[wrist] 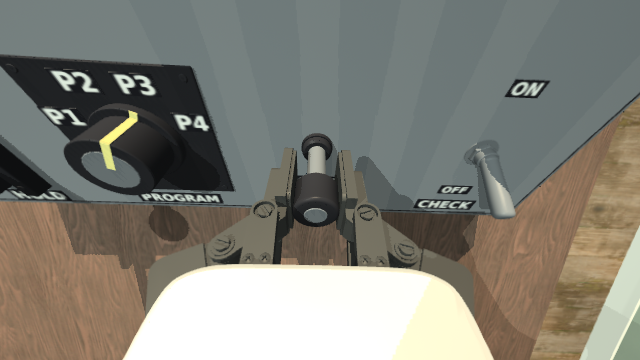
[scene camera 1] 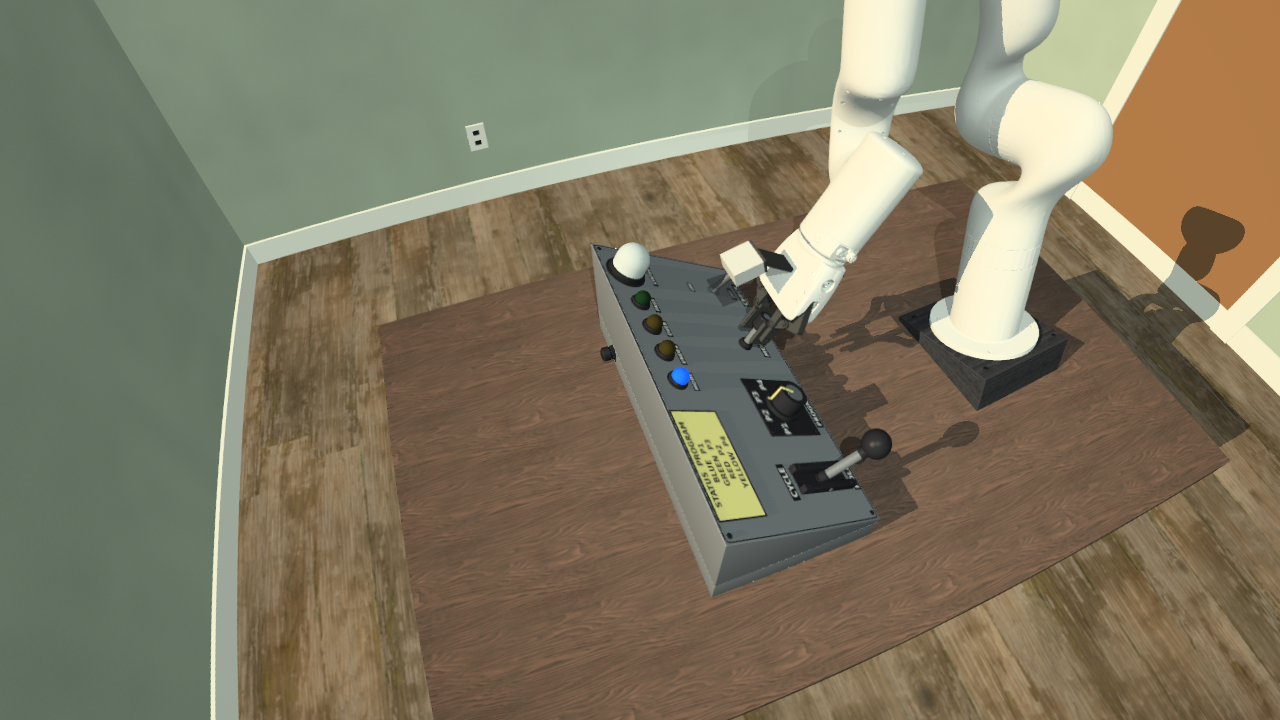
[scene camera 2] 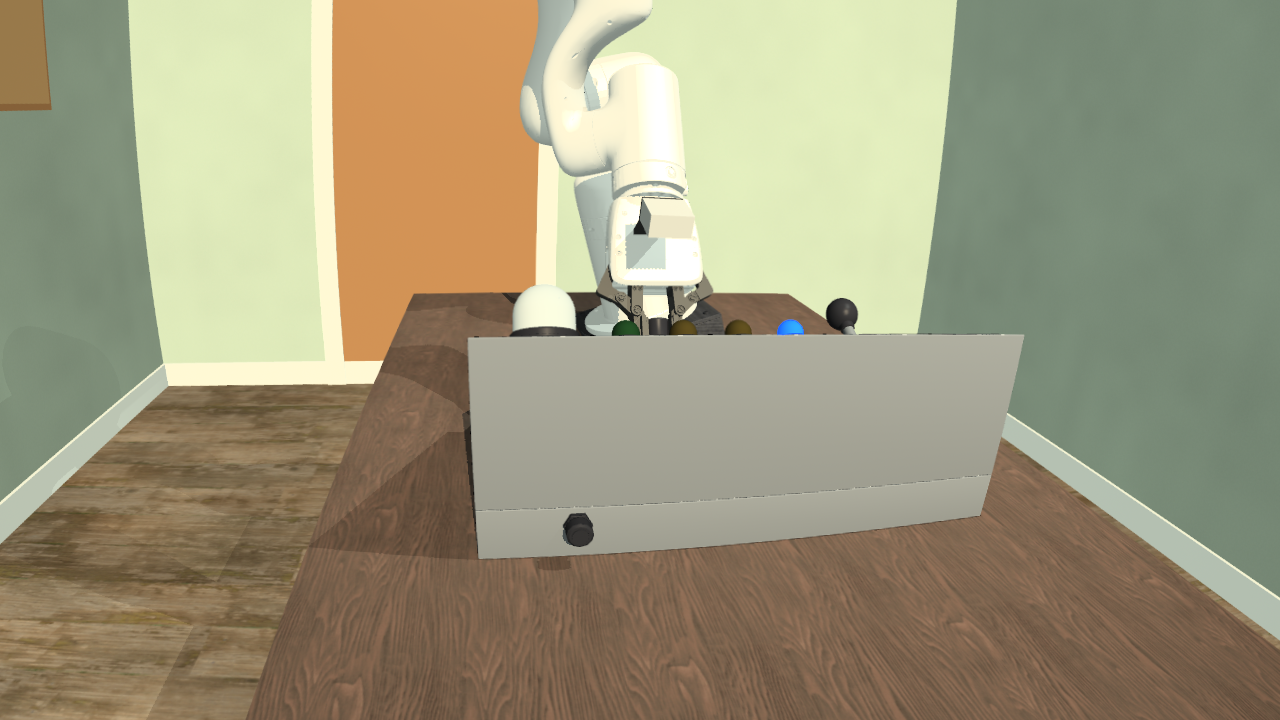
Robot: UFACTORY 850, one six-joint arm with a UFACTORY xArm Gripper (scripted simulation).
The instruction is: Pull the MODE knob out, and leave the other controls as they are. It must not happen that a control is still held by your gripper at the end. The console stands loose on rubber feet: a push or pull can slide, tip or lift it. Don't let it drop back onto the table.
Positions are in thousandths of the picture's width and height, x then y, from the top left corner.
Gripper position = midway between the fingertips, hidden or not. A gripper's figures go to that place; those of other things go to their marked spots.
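Labels:
Gripper (wrist: 495, 462), 14 cm from the lens. Grey console (wrist: 655, 279), 15 cm from the lens.

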